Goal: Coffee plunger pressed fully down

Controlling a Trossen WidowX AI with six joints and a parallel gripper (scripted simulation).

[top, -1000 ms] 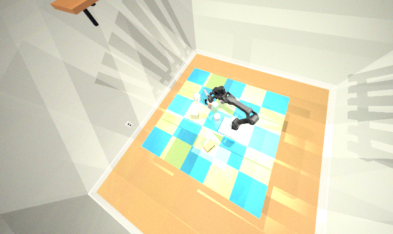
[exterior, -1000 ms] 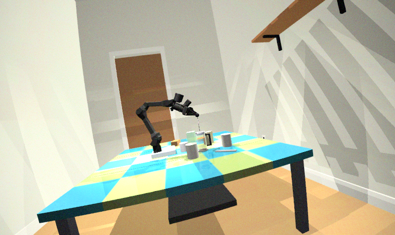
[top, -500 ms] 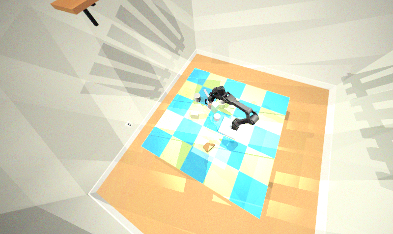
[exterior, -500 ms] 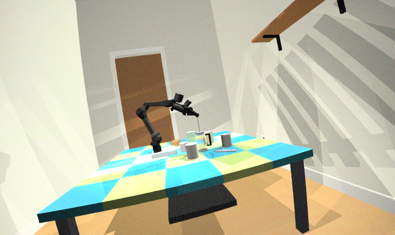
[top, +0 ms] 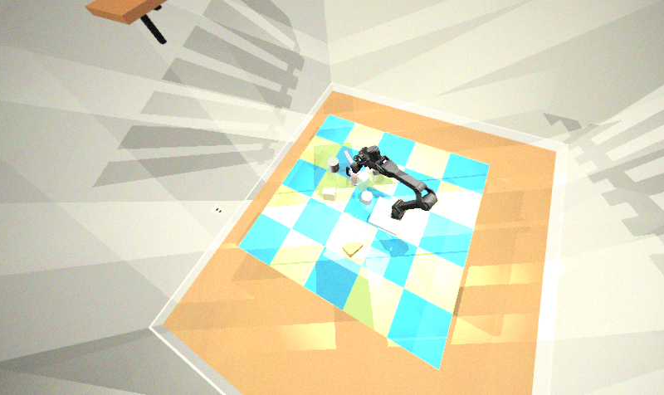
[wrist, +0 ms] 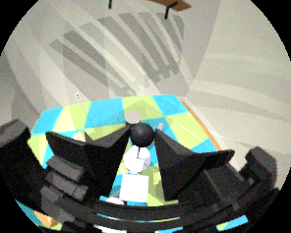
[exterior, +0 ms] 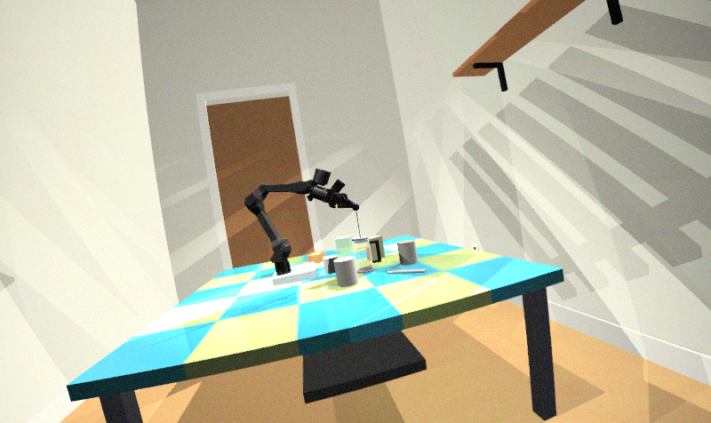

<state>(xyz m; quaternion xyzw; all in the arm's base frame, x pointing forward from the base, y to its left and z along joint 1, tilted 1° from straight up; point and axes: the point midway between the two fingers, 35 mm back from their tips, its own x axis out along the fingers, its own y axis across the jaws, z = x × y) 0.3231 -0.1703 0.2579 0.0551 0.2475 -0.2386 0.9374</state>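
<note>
Now: gripper tip 1 cm short of the coffee press and 14 cm above it. From my gripper tip the other things lie so: pale green block 7 cm behind, 4 cm to the left, 20 cm below; then flat white strip 10 cm ahead, 17 cm to the right, 28 cm below.
</note>
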